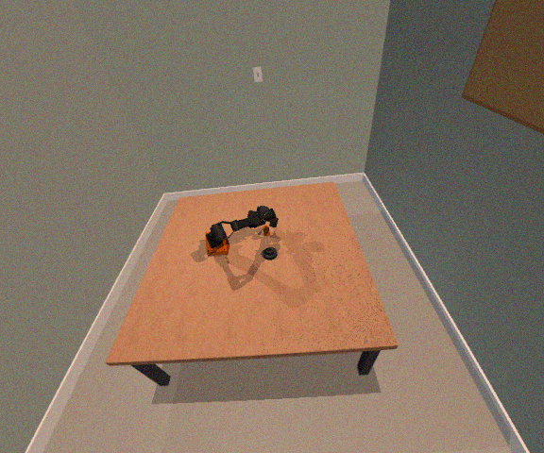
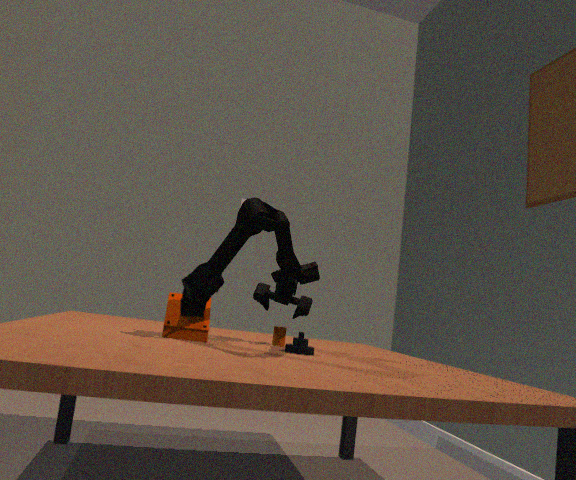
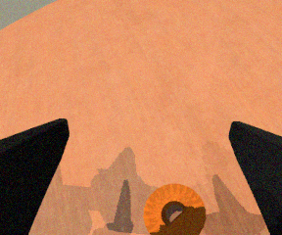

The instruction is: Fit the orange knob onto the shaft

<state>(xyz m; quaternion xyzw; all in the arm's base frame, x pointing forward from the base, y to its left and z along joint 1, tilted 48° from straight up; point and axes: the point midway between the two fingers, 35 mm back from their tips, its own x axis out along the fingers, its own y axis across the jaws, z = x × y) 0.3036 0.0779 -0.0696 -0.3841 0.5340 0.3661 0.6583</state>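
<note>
The orange knob lies 10 mm behind my gripper tip, 40 mm to the right of it and 70 mm below it. Round my gripper tip: pedestal 220 mm to the right, 70 mm below.
</note>
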